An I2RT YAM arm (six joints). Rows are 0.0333 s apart.
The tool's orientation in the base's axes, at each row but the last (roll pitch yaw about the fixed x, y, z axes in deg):
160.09, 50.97, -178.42
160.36, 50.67, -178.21
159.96, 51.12, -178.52
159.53, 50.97, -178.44
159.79, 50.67, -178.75
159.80, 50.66, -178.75
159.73, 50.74, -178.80
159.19, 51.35, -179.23
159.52, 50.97, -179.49
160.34, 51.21, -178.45
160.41, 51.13, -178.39
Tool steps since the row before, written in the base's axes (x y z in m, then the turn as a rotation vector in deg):
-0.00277, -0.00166, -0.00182, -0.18, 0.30, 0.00
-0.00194, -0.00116, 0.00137, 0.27, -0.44, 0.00
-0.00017, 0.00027, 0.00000, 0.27, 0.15, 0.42
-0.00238, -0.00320, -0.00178, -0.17, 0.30, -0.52
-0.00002, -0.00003, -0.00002, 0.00, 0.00, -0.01
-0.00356, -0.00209, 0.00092, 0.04, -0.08, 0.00
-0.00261, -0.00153, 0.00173, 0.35, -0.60, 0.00
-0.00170, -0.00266, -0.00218, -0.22, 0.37, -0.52
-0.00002, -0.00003, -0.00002, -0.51, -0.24, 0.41
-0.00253, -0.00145, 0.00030, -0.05, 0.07, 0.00
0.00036, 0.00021, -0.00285, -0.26, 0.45, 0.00
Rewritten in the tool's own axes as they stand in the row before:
0.00319, -0.00113, -0.00152, 0.11, 0.33, -0.02
0.00019, -0.00023, -0.00263, -0.16, -0.49, 0.04
0.00010, 0.00030, -0.00003, -0.50, 0.15, 0.00
0.00294, -0.00266, -0.00184, 0.51, 0.21, 0.30
0.00003, -0.00003, -0.00001, 0.01, 0.00, 0.01
0.00157, -0.00072, -0.00386, -0.02, -0.09, 0.00
0.00033, -0.00030, -0.00346, -0.21, -0.66, 0.03
0.00279, -0.00247, -0.00093, 0.54, 0.29, 0.28
0.00003, -0.00003, -0.00001, 0.00, 0.01, -0.70
0.00138, -0.00056, -0.00253, 0.03, 0.08, -0.01
0.00199, -0.00051, 0.00202, 0.16, 0.50, -0.03

